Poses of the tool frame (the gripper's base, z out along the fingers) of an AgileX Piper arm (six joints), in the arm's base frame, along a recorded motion.
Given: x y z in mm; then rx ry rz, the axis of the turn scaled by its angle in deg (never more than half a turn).
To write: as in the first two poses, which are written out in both.
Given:
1: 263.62 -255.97 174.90 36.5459 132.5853 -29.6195
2: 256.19 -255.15 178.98 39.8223 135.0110 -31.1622
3: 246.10 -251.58 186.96 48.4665 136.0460 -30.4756
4: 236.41 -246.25 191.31 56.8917 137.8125 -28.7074
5: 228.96 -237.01 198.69 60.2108 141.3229 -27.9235
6: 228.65 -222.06 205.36 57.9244 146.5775 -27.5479
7: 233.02 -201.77 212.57 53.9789 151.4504 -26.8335
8: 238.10 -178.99 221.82 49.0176 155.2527 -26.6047
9: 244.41 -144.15 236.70 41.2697 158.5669 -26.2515
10: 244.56 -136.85 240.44 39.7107 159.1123 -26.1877
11: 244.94 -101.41 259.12 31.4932 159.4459 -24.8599
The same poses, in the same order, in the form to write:
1:
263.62 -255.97 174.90
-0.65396 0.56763 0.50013
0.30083 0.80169 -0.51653
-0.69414 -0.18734 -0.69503

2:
256.19 -255.15 178.98
-0.67260 0.59492 0.44009
0.34186 0.77725 -0.52822
-0.65631 -0.20483 -0.72615

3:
246.10 -251.58 186.96
-0.64549 0.66882 0.36881
0.44757 0.72252 -0.52693
-0.61889 -0.17506 -0.76572

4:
236.41 -246.25 191.31
-0.61740 0.72918 0.29516
0.55067 0.66856 -0.49978
-0.56177 -0.14603 -0.81431

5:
228.96 -237.01 198.69
-0.62976 0.74064 0.23421
0.59591 0.65405 -0.46596
-0.49829 -0.15388 -0.85324

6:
228.65 -222.06 205.36
-0.68545 0.70223 0.19247
0.58443 0.68827 -0.42980
-0.43428 -0.18212 -0.88217

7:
233.02 -201.77 212.57
-0.74181 0.65002 0.16491
0.55380 0.73246 -0.39600
-0.37820 -0.20243 -0.90332

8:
238.10 -178.99 221.82
-0.79222 0.59154 0.14991
0.50788 0.77531 -0.37543
-0.33831 -0.22129 -0.91465

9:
244.41 -144.15 236.70
-0.84818 0.50662 0.15465
0.42975 0.82884 -0.35824
-0.30967 -0.23739 -0.92073

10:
244.56 -136.85 240.44
-0.85792 0.48942 0.15633
0.41350 0.83832 -0.35529
-0.30494 -0.24016 -0.92159

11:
244.94 -101.41 259.12
-0.89121 0.40530 0.20366
0.32406 0.88309 -0.33933
-0.31738 -0.23641 -0.91836

